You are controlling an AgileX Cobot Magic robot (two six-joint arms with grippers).
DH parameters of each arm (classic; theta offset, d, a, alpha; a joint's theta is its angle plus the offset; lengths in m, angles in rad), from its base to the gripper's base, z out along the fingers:
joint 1: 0 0.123 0 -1.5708
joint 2: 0.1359 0 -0.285 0
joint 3: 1.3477 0 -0.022 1.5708
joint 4: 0 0.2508 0 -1.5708
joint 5: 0 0 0.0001 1.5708
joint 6: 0 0.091 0 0
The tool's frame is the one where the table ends.
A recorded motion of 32 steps. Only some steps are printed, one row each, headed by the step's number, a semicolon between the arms.
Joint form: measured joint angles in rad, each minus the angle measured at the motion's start. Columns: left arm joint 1, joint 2, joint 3, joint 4, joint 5, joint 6; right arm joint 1, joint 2, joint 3, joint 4, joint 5, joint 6.
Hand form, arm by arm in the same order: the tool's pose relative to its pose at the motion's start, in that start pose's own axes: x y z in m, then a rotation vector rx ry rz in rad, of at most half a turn. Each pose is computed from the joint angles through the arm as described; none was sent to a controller.
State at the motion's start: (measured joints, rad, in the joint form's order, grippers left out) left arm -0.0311 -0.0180 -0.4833 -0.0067 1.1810 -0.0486; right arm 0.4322 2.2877 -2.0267 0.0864 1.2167 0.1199
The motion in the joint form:
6: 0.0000 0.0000 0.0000 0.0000 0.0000 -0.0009; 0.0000 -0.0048 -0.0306 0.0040 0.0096 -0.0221
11: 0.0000 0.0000 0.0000 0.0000 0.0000 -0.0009; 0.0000 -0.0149 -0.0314 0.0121 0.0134 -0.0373
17: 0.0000 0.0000 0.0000 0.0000 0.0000 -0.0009; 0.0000 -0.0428 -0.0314 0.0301 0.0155 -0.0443
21: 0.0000 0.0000 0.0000 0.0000 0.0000 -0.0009; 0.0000 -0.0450 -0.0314 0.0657 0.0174 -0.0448
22: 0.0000 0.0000 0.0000 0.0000 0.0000 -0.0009; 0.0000 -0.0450 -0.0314 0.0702 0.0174 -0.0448
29: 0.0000 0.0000 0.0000 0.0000 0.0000 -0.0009; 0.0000 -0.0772 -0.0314 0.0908 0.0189 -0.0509
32: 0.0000 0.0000 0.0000 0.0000 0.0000 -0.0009; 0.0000 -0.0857 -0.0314 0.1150 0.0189 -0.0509
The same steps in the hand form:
6: 0.0000 0.0000 0.0000 0.0000 0.0000 -0.0009; -0.0036 0.0017 -0.0098 -0.0076 -0.0250 -0.0237
11: 0.0000 0.0000 0.0000 0.0000 0.0000 -0.0009; -0.0033 0.0028 -0.0149 -0.0161 -0.0312 -0.0372
17: 0.0000 0.0000 0.0000 0.0000 0.0000 -0.0009; -0.0024 0.0054 -0.0286 -0.0364 -0.0550 -0.0411
21: 0.0000 0.0000 0.0000 0.0000 0.0000 -0.0009; -0.0019 0.0085 -0.0298 -0.0702 -0.0519 -0.0311
22: 0.0000 0.0000 0.0000 0.0000 0.0000 -0.0009; -0.0018 0.0088 -0.0299 -0.0745 -0.0515 -0.0297
29: 0.0000 0.0000 0.0000 0.0000 0.0000 -0.0009; -0.0005 0.0117 -0.0457 -0.0982 -0.0799 -0.0336
32: 0.0000 0.0000 0.0000 0.0000 0.0000 -0.0009; 0.0001 0.0141 -0.0501 -0.1224 -0.0859 -0.0278

